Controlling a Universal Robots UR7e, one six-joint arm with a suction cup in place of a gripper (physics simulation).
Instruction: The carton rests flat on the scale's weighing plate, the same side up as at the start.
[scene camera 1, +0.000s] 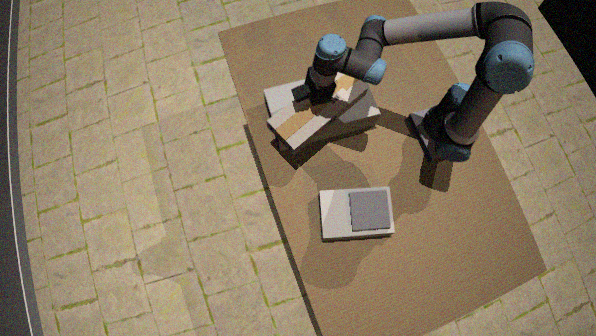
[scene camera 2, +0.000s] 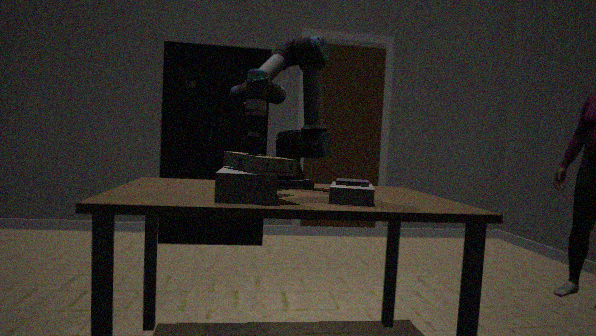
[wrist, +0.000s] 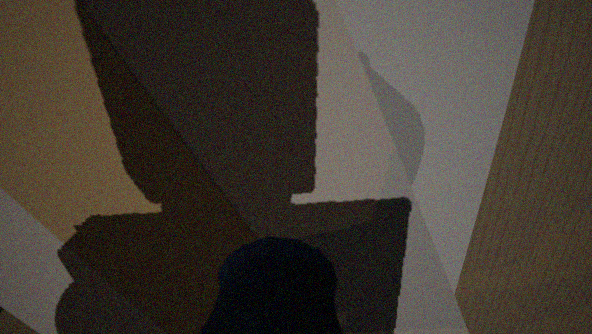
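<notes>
There's a carton here that I can see, and a scale, and my own suction cup as well.
</notes>
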